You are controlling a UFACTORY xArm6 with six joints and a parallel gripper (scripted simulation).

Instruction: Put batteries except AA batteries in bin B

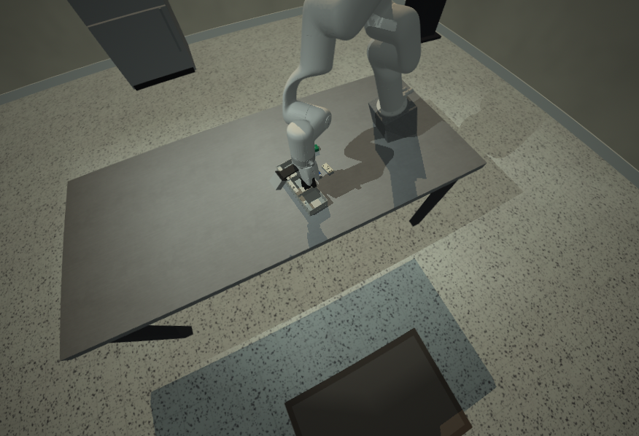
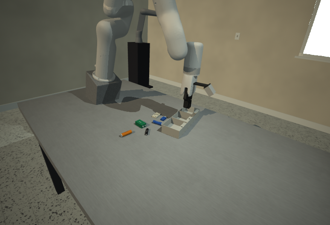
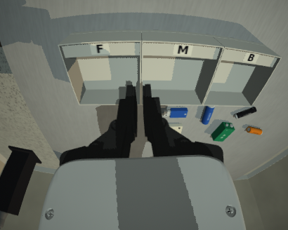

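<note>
The black cylindrical battery is 50 mm behind my hand, 220 mm to the right of it and 80 mm below it. Also, from my hand: grey bin row 10 mm ahead, 40 mm to the right, 70 mm below; blue cylindrical battery 60 mm behind, 140 mm to the right, 80 mm below; blue USB stick 80 mm behind, 80 mm to the right, 80 mm below.
</note>
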